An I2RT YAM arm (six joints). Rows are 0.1 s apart.
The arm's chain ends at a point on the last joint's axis. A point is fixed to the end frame.
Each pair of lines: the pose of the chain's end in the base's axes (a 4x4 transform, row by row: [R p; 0 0 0 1], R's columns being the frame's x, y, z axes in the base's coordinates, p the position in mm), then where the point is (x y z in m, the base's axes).
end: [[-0.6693, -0.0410, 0.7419, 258.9], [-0.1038, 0.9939, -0.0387, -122.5], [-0.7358, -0.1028, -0.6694, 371.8], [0, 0, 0, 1]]
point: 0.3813 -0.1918 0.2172
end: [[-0.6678, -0.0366, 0.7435, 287.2], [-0.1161, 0.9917, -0.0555, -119.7], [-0.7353, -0.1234, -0.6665, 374.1], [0, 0, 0, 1]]
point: 0.4097 -0.1927 0.2213
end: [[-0.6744, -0.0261, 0.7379, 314.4], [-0.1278, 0.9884, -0.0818, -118.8], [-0.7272, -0.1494, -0.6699, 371.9], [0, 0, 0, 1]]
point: 0.4350 -0.1972 0.2202
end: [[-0.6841, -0.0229, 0.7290, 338.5], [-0.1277, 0.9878, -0.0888, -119.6], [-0.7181, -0.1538, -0.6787, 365.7], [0, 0, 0, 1]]
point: 0.4568 -0.1994 0.2129
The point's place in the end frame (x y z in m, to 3 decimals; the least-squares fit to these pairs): 0.039 -0.058 0.197
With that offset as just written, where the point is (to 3 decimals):
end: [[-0.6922, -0.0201, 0.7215, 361.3], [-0.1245, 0.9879, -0.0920, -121.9], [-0.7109, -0.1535, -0.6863, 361.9], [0, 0, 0, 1]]
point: 0.478 -0.202 0.208
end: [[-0.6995, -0.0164, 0.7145, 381.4], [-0.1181, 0.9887, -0.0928, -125.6], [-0.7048, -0.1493, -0.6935, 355.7], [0, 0, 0, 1]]
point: 0.496 -0.206 0.200
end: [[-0.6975, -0.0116, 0.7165, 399.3], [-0.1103, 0.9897, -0.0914, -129.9], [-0.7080, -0.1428, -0.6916, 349.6], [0, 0, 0, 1]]
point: 0.514 -0.210 0.194
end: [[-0.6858, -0.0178, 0.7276, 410.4], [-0.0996, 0.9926, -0.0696, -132.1], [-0.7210, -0.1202, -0.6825, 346.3], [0, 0, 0, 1]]
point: 0.528 -0.207 0.191
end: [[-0.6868, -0.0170, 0.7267, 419.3], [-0.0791, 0.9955, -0.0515, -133.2], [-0.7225, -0.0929, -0.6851, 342.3], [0, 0, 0, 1]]
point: 0.537 -0.204 0.185
